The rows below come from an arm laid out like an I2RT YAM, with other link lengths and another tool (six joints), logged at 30 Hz.
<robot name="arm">
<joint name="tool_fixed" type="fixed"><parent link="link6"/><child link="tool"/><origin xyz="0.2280 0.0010 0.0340" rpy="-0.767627 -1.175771 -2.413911"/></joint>
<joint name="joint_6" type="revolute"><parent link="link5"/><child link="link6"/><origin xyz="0.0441 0.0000 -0.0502"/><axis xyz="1 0 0"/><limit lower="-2.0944" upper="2.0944"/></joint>
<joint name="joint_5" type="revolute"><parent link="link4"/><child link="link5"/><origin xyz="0.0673 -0.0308 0.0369"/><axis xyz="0 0 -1"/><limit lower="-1.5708" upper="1.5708"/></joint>
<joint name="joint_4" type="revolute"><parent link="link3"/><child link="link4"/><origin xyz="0.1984 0.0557 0.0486"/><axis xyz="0 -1 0"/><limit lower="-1.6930" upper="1.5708"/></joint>
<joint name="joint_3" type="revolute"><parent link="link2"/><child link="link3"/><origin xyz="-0.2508 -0.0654 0.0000"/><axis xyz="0 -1 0"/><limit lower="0.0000" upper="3.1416"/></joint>
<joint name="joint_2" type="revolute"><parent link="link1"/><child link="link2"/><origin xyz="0.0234 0.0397 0.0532"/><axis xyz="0 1 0"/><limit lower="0.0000" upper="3.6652"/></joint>
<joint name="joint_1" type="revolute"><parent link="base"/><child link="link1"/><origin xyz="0.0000 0.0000 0.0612"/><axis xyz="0 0 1"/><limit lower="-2.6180" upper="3.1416"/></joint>
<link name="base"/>
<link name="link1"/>
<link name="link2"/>
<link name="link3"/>
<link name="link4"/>
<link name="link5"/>
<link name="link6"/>
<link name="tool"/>
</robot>
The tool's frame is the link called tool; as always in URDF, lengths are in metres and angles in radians.
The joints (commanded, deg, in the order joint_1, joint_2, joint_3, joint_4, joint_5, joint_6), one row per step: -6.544 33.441 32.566 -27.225 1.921 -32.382; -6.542 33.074 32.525 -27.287 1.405 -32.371; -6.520 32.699 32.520 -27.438 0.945 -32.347; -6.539 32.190 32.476 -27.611 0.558 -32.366; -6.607 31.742 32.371 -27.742 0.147 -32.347; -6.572 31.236 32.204 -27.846 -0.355 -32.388; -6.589 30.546 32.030 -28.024 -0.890 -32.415; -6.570 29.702 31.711 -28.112 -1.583 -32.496; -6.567 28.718 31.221 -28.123 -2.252 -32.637; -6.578 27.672 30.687 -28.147 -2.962 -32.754; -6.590 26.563 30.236 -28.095 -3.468 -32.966; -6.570 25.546 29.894 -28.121 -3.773 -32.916; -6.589 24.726 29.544 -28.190 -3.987 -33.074; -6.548 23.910 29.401 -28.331 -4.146 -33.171
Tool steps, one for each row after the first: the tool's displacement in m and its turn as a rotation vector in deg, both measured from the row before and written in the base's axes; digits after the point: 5 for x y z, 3 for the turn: -0.00027 0.00251 0.00125 0.220 -0.291 0.453; -0.00047 0.00237 0.00114 0.209 -0.245 0.418; -0.00075 0.00184 0.00134 0.127 -0.308 0.333; -0.00072 0.00166 0.00073 0.179 -0.234 0.289; -0.00075 0.00270 0.00061 0.163 -0.255 0.501; -0.00110 0.00260 0.00110 0.176 -0.361 0.473; -0.00120 0.00359 0.00109 0.183 -0.463 0.676; -0.00139 0.00344 0.00066 0.108 -0.503 0.666; -0.00153 0.00355 0.00050 0.141 -0.513 0.681; -0.00133 0.00260 0.00186 -0.063 -0.719 0.536; -0.00128 0.00168 0.00195 0.095 -0.661 0.278; -0.00122 0.00113 0.00056 -0.106 -0.402 0.240; -0.00116 0.00115 0.00196 -0.088 -0.532 0.225
